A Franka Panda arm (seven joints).
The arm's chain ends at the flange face. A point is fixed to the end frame.
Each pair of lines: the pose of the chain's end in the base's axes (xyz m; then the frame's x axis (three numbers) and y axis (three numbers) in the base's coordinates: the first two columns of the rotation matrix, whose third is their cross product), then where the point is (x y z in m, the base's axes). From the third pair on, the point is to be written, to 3 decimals.
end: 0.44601 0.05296 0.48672 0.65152 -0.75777 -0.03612 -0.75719 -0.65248 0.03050
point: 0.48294 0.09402 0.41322
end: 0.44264 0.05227 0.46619 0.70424 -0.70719 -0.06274 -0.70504 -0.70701 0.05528
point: 0.47372 0.09606 0.39157
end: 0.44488 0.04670 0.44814 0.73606 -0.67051 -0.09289 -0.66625 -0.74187 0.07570
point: 0.471 0.092 0.373
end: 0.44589 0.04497 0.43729 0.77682 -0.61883 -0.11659 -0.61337 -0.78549 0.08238
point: 0.467 0.093 0.362
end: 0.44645 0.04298 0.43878 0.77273 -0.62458 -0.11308 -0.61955 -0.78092 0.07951
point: 0.468 0.091 0.363
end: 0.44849 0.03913 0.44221 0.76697 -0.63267 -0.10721 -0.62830 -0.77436 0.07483
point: 0.472 0.087 0.367
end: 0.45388 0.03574 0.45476 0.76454 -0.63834 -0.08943 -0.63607 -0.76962 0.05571
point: 0.479 0.083 0.380
